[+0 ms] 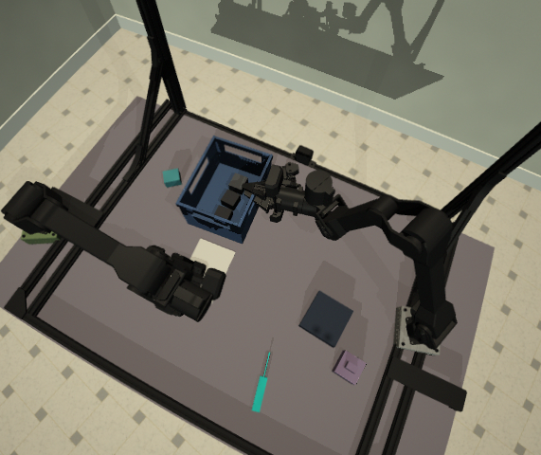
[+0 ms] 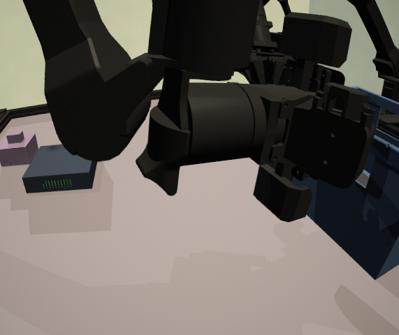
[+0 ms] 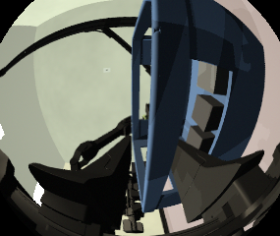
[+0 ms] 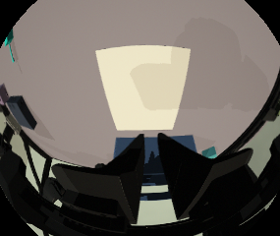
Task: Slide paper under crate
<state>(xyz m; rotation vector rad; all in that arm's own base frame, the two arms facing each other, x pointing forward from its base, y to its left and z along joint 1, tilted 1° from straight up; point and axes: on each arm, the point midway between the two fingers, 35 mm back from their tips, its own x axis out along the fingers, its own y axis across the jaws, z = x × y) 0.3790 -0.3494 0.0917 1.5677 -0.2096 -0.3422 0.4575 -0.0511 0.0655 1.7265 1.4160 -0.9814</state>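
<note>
Right now the sheet of paper is 3 cm behind my right hand, 1 cm to the left of it and 10 cm below it. Round my right hand: blue plastic crate (24 cm behind, 1 cm to the left, 3 cm below); then teal tool (19 cm ahead, 23 cm to the left, 9 cm below); then teal block (25 cm behind, 18 cm to the right, 9 cm below).
</note>
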